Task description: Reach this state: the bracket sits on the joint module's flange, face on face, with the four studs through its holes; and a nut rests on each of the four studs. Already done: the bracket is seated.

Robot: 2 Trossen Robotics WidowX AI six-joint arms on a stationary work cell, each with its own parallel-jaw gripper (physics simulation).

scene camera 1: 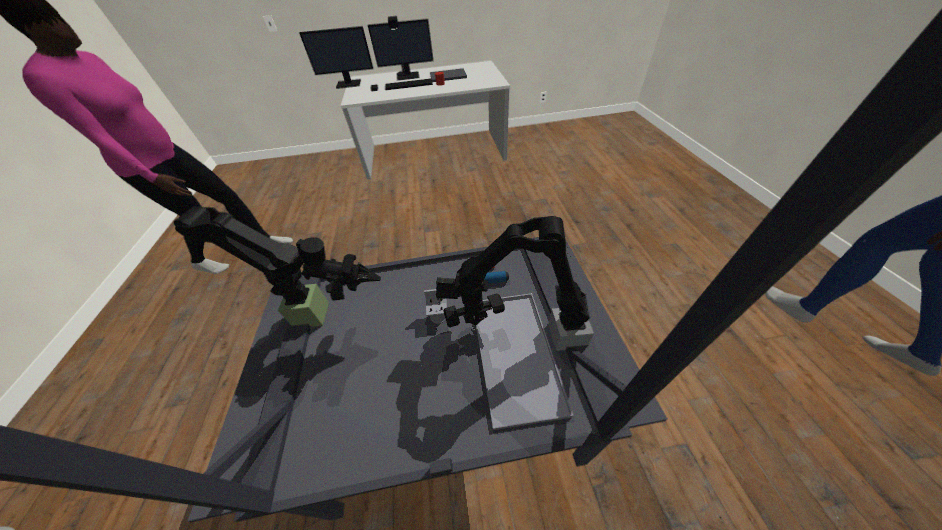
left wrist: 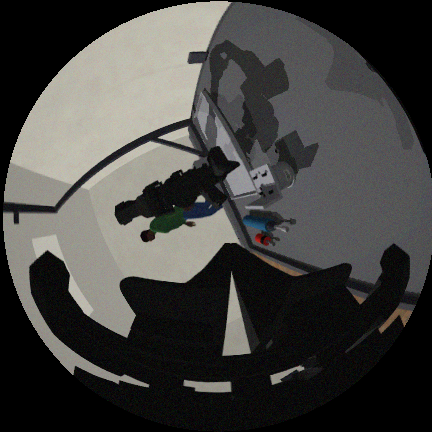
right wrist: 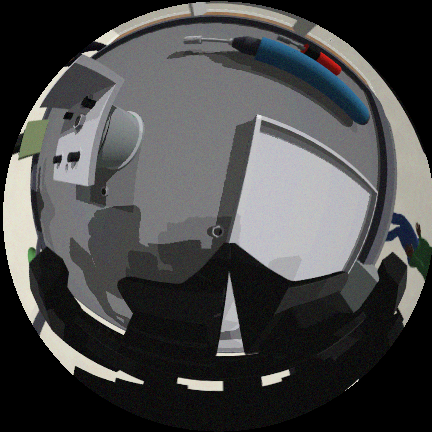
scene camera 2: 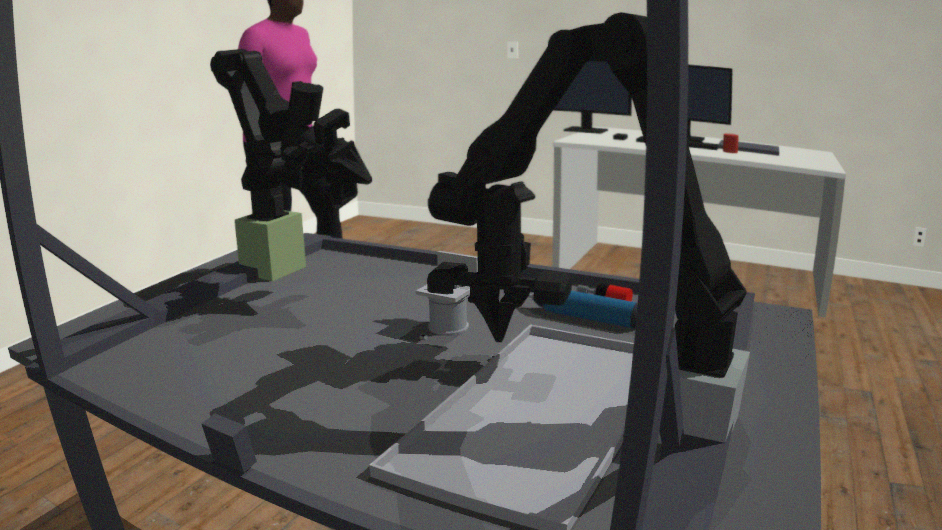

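The bracket sits on the joint module, its dark stud ends showing bare through the plate in the right wrist view. One nut lies on the plate between studs. Another nut lies on the table by the module; a third nut lies beside the tray's edge, just beyond the right fingertips. My right gripper is shut and empty, pointing down between bracket and tray. My left gripper is shut and empty, raised well away from the bracket.
A pale tray lies beside the right gripper. A blue-handled tool and a red-handled tool lie behind it. Frame posts stand at the table's edges.
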